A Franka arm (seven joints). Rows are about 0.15 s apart.
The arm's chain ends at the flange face. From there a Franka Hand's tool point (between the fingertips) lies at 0.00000 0.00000 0.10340 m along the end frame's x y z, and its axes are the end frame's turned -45 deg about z.
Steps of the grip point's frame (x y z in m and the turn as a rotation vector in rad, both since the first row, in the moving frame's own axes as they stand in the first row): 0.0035 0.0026 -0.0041 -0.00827 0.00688 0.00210; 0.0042 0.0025 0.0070 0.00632 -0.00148 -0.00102; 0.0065 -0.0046 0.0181 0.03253 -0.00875 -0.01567; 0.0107 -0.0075 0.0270 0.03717 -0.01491 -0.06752; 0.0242 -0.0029 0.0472 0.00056 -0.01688 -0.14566; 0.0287 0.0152 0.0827 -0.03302 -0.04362 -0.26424
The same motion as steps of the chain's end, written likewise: 0.0032 -0.0007 -0.0041 -0.00098 0.01071 0.00210; 0.0053 -0.0008 0.0070 0.00342 -0.00552 -0.00102; 0.0044 -0.0061 0.0182 0.01681 -0.02919 -0.01567; 0.0061 -0.0114 0.0271 0.01574 -0.03683 -0.06752; 0.0162 -0.0204 0.0472 -0.01154 -0.01233 -0.14566; 0.0311 -0.0152 0.0829 -0.05419 -0.00750 -0.26424
